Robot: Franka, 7 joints.
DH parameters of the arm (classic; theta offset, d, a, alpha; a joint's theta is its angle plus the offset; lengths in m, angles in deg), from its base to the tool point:
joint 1: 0 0.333 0 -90
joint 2: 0 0 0 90
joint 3: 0 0.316 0.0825 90
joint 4: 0 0 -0.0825 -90
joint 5: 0 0.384 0 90
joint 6: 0 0 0.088 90
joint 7: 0 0.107 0 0
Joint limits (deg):
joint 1: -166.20..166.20
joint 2: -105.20..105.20
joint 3: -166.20..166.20
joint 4: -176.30..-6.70
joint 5: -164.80..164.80
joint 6: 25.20..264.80
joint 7: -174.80..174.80
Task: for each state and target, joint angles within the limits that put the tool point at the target. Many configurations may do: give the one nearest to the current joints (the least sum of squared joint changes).
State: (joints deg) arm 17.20 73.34 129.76 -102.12 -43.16 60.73 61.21
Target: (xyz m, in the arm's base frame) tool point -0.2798 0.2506 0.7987
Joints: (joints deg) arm 38.47 46.79 145.20 -94.58 -43.56 76.71 61.21
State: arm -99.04 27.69 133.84 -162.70 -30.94 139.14 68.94
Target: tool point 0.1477 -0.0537 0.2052
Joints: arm -131.83 20.44 121.81 -172.59 -35.73 83.05 68.94
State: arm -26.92 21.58 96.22 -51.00 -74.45 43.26 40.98
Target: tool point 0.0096 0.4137 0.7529
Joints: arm -8.15 2.44 114.99 -75.78 -61.08 29.13 40.98
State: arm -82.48 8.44 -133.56 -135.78 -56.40 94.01 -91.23
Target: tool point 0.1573 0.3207 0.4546
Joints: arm -113.85 24.97 -166.20 -144.51 -58.64 79.82 -91.23
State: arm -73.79 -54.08 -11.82 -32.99 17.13 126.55 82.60
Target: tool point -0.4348 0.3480 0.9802
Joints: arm -49.80 -57.40 -23.38 -29.76 17.07 139.29 82.60
